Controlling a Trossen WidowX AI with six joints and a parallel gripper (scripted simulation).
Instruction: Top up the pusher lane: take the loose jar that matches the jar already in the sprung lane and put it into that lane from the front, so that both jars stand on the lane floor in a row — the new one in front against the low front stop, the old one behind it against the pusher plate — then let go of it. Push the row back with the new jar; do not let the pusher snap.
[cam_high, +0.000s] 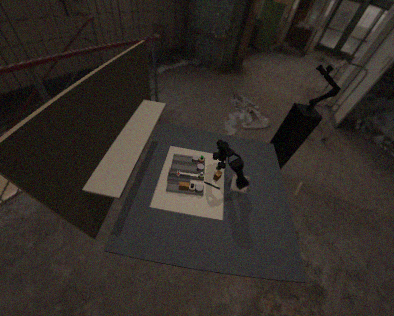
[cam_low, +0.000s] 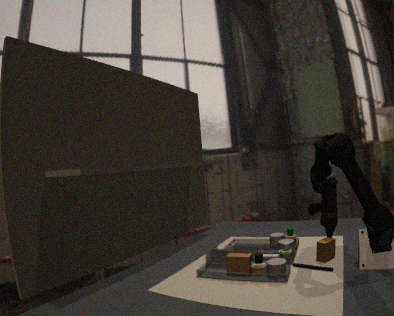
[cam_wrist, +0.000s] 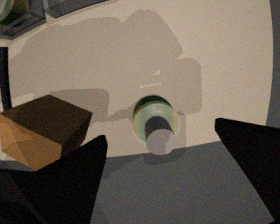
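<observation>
Right now the black pen is 6 cm ahead of my gripper tip, 19 cm to the left of it and 5 cm below it. From my gripper tip the other things lie so: rack: 31 cm ahead, 14 cm to the left, 3 cm below; then brown box: 2 cm ahead, 11 cm to the left, 2 cm below; then white pusher plate: 27 cm ahead, 15 cm to the left.
</observation>
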